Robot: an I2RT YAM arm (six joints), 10 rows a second.
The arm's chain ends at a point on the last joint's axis. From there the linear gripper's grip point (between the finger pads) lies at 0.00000 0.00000 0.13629 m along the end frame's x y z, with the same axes.
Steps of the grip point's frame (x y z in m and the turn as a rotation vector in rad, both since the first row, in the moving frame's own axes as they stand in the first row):
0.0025 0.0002 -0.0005 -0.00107 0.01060 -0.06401
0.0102 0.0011 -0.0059 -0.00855 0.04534 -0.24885
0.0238 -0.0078 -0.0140 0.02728 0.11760 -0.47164
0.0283 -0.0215 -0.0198 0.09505 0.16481 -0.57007
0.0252 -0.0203 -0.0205 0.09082 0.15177 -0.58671
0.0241 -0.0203 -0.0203 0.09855 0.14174 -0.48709
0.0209 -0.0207 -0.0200 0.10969 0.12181 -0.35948
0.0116 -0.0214 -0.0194 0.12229 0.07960 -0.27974
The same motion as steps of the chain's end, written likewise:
0.0011 0.0001 -0.0005 -0.00107 0.01060 -0.06401
0.0039 0.0007 -0.0058 -0.00855 0.04534 -0.24885
0.0093 -0.0005 -0.0130 0.02728 0.11760 -0.47164
0.0107 -0.0031 -0.0174 0.09505 0.16481 -0.57007
0.0093 -0.0028 -0.0184 0.09082 0.15177 -0.58671
0.0088 -0.0029 -0.0183 0.09855 0.14174 -0.48709
0.0074 -0.0032 -0.0182 0.10969 0.12181 -0.35948
0.0032 -0.0035 -0.0180 0.12229 0.07960 -0.27974

